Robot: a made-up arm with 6 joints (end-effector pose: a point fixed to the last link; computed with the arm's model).
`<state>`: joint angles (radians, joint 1 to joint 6).
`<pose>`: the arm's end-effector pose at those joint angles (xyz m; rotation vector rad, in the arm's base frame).
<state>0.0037 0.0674 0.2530 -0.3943 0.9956 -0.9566</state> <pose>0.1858 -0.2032 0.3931 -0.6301 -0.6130 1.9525</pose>
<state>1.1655 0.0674 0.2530 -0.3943 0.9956 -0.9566</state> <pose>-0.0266 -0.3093 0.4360 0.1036 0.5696 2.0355</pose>
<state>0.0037 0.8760 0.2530 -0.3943 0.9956 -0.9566</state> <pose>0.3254 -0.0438 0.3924 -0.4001 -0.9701 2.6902</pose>
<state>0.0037 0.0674 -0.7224 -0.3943 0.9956 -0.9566</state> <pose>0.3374 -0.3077 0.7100 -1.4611 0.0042 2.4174</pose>
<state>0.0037 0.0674 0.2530 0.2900 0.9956 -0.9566</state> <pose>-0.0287 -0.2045 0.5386 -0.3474 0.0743 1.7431</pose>
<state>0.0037 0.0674 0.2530 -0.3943 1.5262 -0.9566</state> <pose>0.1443 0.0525 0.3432 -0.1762 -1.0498 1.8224</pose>
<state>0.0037 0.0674 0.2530 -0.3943 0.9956 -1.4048</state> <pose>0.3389 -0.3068 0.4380 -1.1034 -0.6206 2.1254</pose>
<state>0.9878 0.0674 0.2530 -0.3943 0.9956 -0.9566</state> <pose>0.0014 -0.2969 0.4118 -0.0122 0.3902 2.0582</pose>
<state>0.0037 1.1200 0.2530 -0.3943 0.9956 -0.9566</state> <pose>0.3380 0.0205 0.3922 -0.2979 -1.0836 2.9051</pose>
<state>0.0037 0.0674 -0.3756 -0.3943 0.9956 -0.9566</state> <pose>0.2921 -0.3088 0.5829 -1.1581 -0.2453 2.2841</pose>
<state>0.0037 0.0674 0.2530 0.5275 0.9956 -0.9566</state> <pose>-0.0798 -0.1776 0.6096 -0.2481 0.2974 1.6399</pose>
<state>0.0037 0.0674 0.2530 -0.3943 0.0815 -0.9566</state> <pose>0.1629 -0.4836 0.7366 -1.3508 0.2425 1.9238</pose>
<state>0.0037 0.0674 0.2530 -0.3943 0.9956 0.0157</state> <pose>-0.0496 0.0763 0.5558 0.2838 -0.5281 1.4181</pose>
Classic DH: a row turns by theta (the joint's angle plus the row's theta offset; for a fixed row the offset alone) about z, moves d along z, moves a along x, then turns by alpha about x. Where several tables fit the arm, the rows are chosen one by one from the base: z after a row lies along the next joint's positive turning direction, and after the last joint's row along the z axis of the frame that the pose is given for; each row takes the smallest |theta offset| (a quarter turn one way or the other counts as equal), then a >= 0, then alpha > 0; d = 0 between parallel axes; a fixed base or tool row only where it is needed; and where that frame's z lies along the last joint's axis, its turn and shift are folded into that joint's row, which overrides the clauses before.
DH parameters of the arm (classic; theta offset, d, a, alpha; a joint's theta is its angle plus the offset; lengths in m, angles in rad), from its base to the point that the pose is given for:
base (fixed): 0.4767 0.5764 -0.0141 -1.6444
joint 1: 0 0.0034 0.0946 1.6444
joint 2: 1.3722 0.1517 -0.0275 1.8937
joint 3: 0.7249 0.1555 -0.0044 1.4937
joint 4: 0.0034 -0.1345 0.1527 -1.9166
joint 5: -1.1863 0.0287 -0.1428 0.8974
joint 6: -0.6248 -0.4425 0.2622 -2.4537
tool (fixed): -0.8203 -0.533 0 0

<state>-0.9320 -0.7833 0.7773 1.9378 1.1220 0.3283</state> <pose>0.2313 -0.1372 1.0243 1.8312 0.5581 -0.3991</pose>
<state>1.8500 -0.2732 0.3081 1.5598 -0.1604 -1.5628</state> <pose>0.7052 -0.3473 0.3492 -1.8413 -1.9195 0.0725</pose>
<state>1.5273 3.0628 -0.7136 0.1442 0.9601 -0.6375</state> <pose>0.0182 0.2319 0.2935 -1.0345 1.5622 -1.8384</pose>
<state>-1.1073 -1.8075 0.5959 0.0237 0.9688 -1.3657</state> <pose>-0.0228 0.2083 0.3525 -0.0258 -0.8095 -0.0094</pose>
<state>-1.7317 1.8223 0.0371 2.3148 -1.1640 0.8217</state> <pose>-0.3485 0.0898 0.5210 -1.3451 0.3071 -0.9773</pose>
